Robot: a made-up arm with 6 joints.
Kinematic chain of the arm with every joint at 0, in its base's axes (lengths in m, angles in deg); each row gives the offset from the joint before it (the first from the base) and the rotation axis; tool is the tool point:
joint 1: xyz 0 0 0.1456 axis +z
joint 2: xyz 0 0 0 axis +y
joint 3: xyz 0 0 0.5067 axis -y
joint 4: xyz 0 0 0 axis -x
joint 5: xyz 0.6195 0 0 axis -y
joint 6: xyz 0 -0.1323 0 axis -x
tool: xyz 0 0 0
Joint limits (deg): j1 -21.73..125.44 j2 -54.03..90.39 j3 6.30..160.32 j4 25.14..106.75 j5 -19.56..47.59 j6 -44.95..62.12
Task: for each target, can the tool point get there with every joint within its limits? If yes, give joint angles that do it. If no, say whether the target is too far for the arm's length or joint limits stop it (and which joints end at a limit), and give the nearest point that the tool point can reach.
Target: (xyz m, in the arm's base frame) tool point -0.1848 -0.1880 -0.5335
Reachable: no: joint limits stop it (at a limit: joint 1, joint 2, joint 3, joint 4) | nearest point 0.5375 -0.3432 -0.4683 | short by 0.742 m
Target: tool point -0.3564 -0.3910 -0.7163
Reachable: no: joint limits stop it (at a limit: joint 2, joint 3) | nearest point -0.5705 -0.6259 -0.0156 | short by 0.769 m
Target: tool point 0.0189 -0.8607 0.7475
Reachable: yes | joints 89.17 -29.33 124.29 76.29 -0.90 -1.76
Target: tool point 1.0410 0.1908 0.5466
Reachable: yes | joints 14.74 62.57 68.41 52.59 -13.62 -15.45
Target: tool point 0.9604 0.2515 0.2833
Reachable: yes | joints 20.86 50.44 26.04 36.04 27.44 -31.57
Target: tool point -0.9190 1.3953 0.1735
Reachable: no: too far | nearest point -0.6271 0.9521 0.1646 | short by 0.531 m
